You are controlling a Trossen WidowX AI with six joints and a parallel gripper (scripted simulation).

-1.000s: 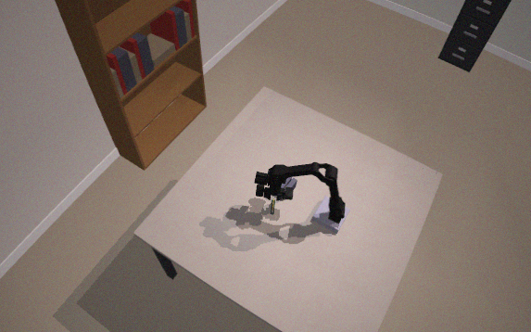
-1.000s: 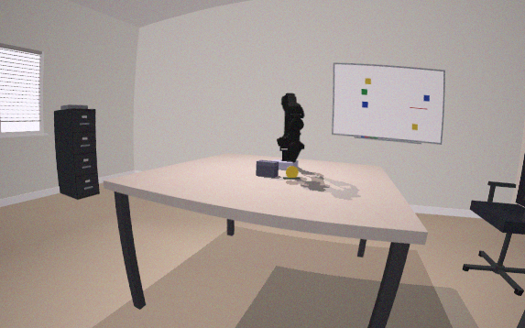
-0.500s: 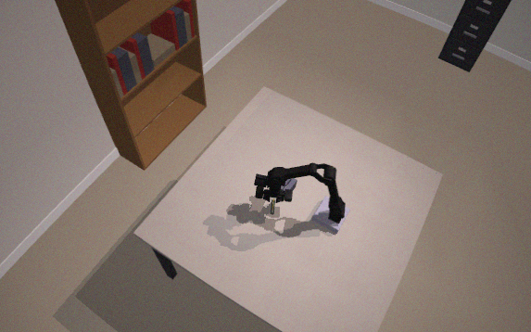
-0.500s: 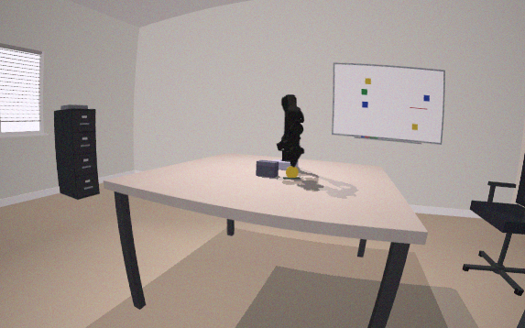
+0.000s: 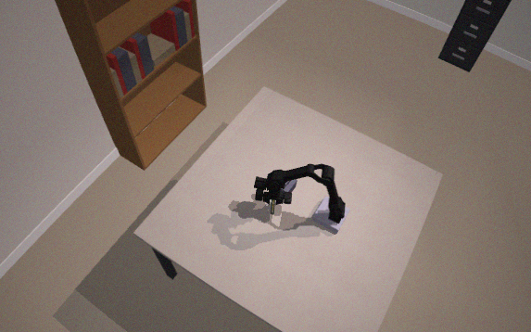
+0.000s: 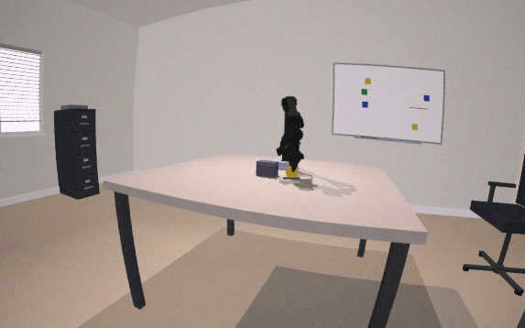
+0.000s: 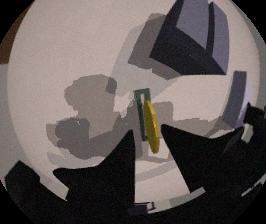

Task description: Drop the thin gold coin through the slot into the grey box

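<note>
My gripper tip is now 10 mm above the gold coin.
</note>
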